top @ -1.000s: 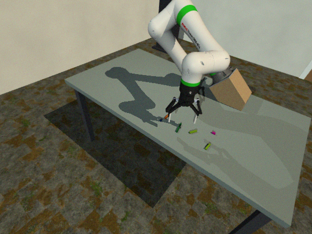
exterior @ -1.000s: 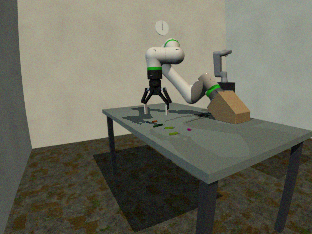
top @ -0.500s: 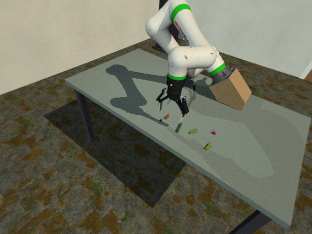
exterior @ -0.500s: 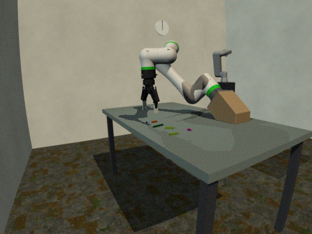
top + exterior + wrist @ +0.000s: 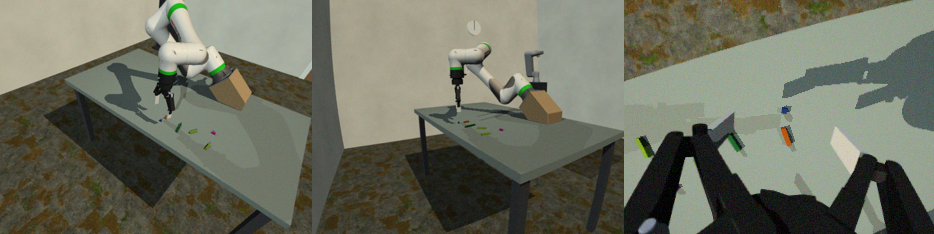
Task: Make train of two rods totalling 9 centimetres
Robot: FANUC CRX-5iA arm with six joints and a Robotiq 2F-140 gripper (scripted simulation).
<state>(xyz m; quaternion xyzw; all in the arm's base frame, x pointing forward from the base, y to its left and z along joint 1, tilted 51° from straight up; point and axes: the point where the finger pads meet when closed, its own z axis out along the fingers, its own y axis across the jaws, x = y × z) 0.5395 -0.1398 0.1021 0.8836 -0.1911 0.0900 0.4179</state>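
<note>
The blue rod is 10 cm below my hand. Round my hand: orange rod: 10 cm below, 5 cm behind, 1 cm to the left; magenta rod: 32 cm to the left, 12 cm behind, 10 cm below; green rod: 12 cm to the left, 10 cm below, 2 cm behind.
</note>
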